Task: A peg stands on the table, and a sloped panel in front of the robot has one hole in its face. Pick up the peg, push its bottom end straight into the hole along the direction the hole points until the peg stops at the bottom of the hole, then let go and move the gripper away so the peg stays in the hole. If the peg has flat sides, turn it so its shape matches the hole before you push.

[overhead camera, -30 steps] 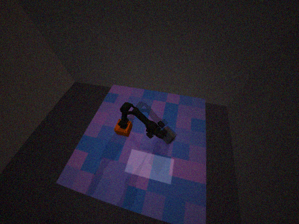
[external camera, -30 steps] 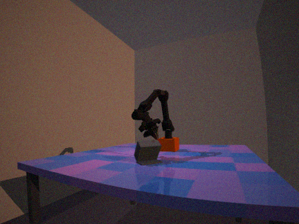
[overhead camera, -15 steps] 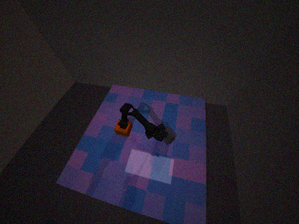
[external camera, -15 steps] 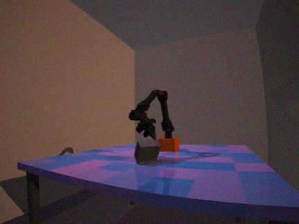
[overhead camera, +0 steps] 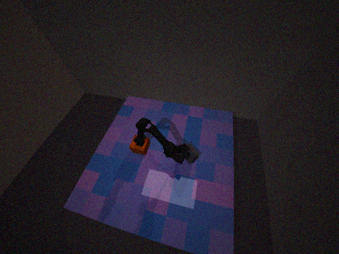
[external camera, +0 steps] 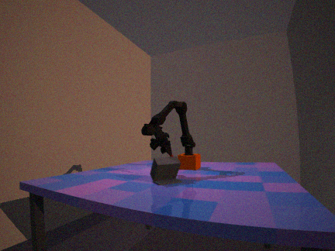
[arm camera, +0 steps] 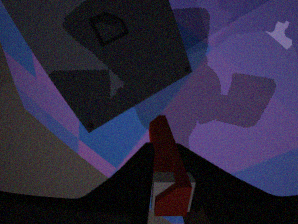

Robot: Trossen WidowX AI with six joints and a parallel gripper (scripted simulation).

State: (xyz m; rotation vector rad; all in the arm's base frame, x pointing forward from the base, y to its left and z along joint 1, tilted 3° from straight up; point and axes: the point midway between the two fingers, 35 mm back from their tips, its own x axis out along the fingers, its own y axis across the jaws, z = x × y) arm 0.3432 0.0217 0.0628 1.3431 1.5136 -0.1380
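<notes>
Right now the dark grey sloped panel is 9 cm ahead of my gripper tip, 1 cm to the left of it and 6 cm below it. Round my gripper tip: dark red peg (1 cm to the right, 1 cm above).
</notes>
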